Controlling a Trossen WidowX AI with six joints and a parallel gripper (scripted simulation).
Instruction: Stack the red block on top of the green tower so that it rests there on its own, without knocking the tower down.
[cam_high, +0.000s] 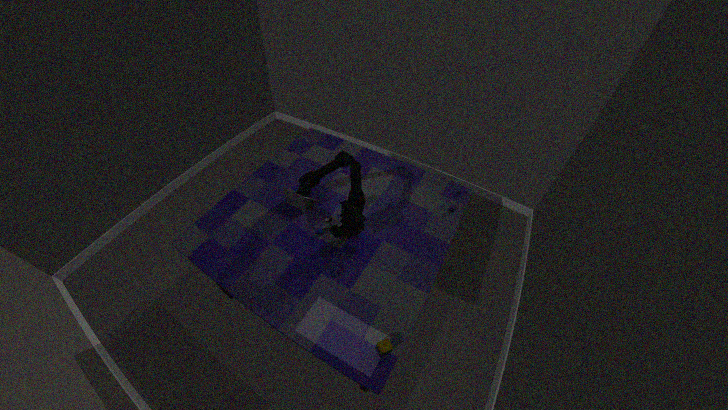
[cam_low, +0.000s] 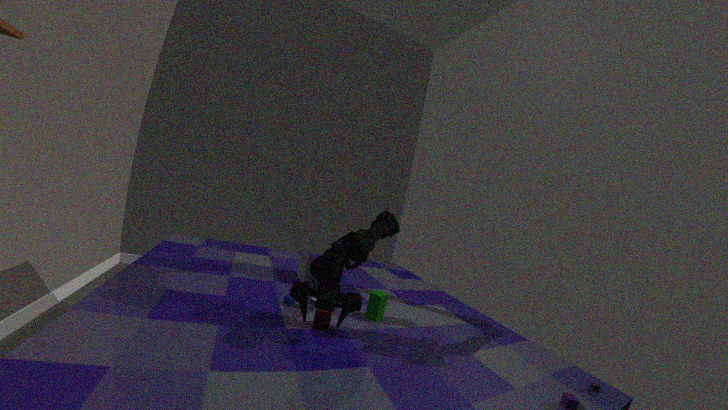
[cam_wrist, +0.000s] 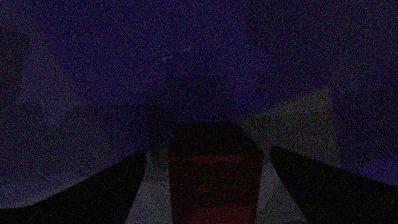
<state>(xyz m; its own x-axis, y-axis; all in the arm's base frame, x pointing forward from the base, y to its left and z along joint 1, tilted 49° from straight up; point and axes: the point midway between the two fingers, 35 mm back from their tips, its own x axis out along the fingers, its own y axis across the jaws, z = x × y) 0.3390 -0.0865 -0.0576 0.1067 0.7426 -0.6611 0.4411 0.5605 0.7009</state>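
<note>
The red block lies 1 cm above my gripper tip. Round my gripper tip: yellow block (39 cm ahead, 46 cm to the right, 2 cm above); small blue block (14 cm behind, 5 cm to the right, 1 cm above); tiny white piece (14 cm behind, 3 cm to the left).
</note>
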